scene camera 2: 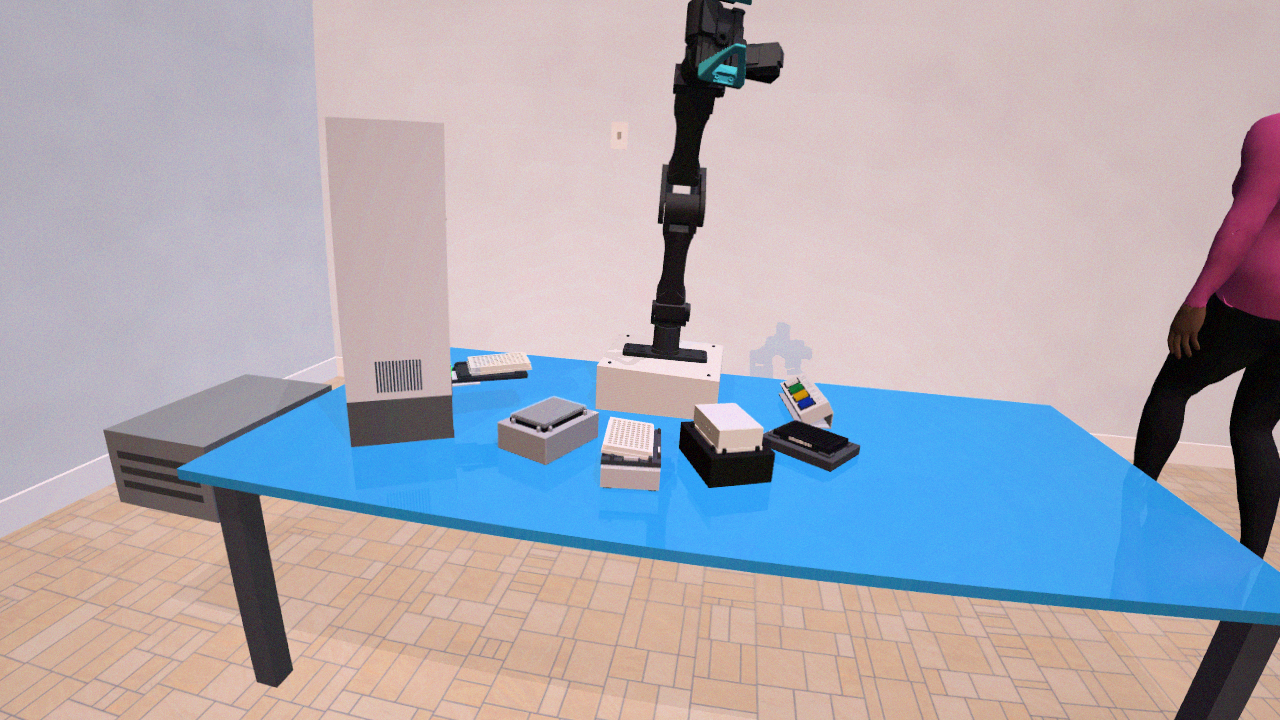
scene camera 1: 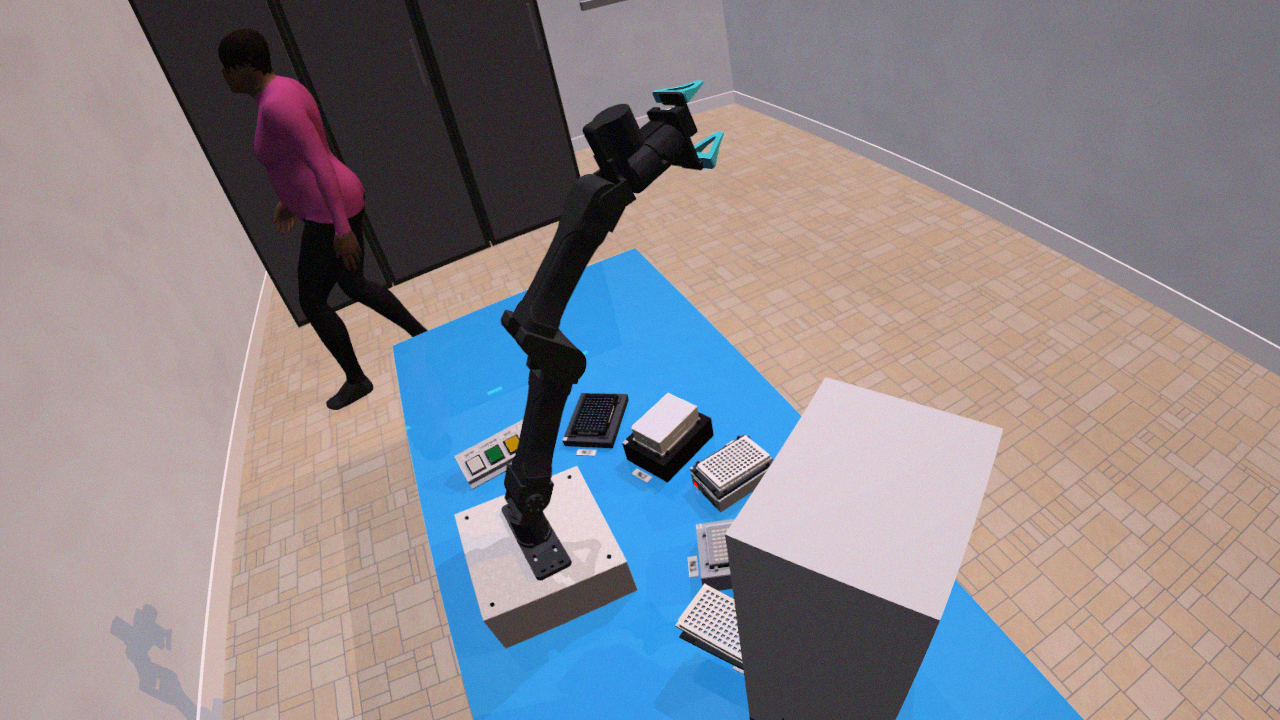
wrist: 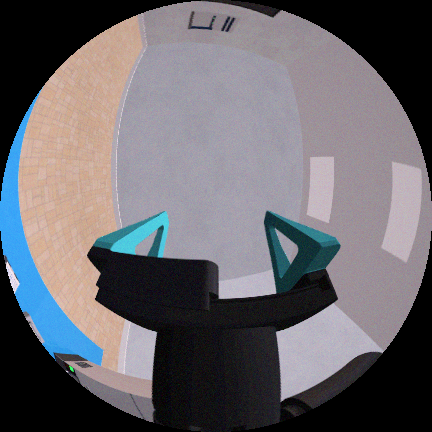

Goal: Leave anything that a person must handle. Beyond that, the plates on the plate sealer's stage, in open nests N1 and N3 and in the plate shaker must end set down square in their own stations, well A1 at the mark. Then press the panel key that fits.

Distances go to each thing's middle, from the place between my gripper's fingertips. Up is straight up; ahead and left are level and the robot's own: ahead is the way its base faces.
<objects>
The button box (scene camera 1: pixel 488 459) lies 69 cm below my hand, 50 cm behind it and 26 cm to the left of it.
</objects>
